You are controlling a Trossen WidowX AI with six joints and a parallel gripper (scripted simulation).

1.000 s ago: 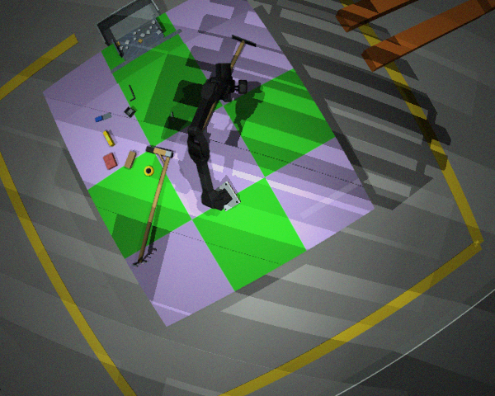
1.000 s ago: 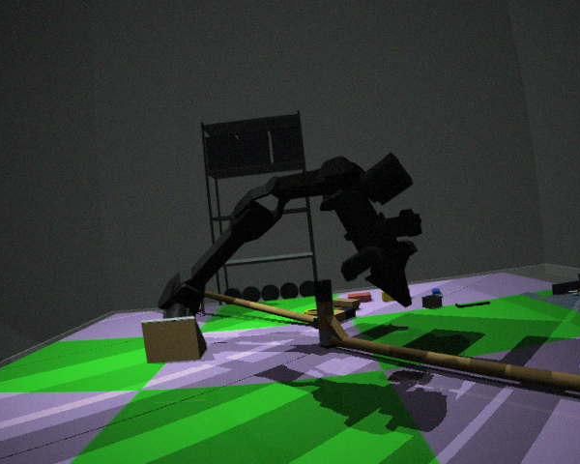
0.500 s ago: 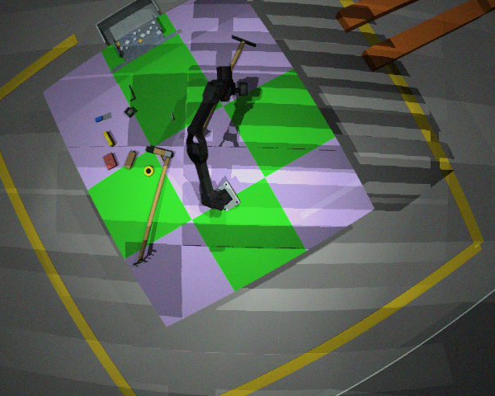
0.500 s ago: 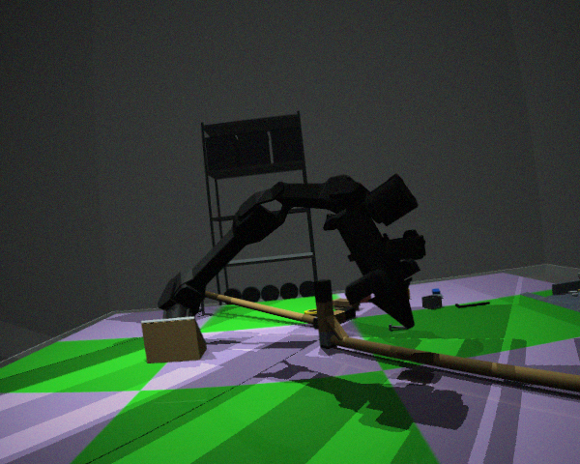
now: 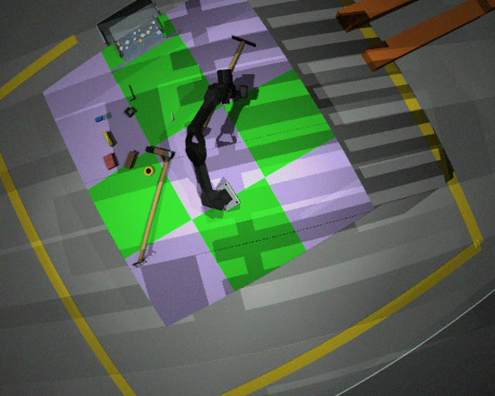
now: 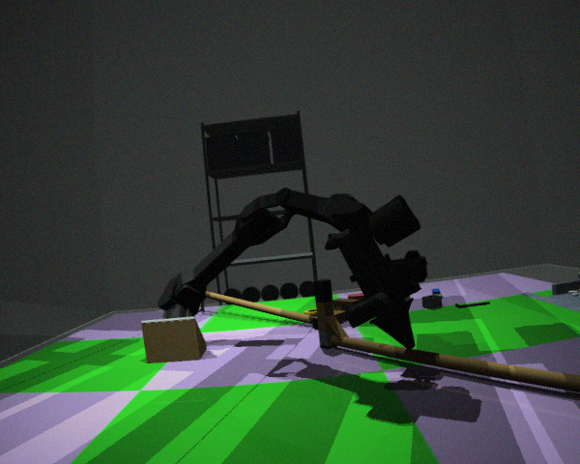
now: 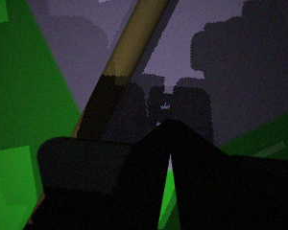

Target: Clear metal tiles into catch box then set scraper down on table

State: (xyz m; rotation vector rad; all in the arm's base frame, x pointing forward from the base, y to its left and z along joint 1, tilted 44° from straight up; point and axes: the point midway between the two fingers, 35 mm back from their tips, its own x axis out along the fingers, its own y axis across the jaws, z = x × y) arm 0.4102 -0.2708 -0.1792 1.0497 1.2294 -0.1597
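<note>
Now: the long scraper 5 cm ahead of my gripper tip, 2 cm to the left of it and 1 cm above it. Also, from my gripper tip: wooden block 3 cm ahead, 62 cm to the left, 4 cm below; then yellow ring 8 cm behind, 58 cm to the left, 4 cm below; then hex key 32 cm ahead, 43 cm to the left, 5 cm below.
</note>
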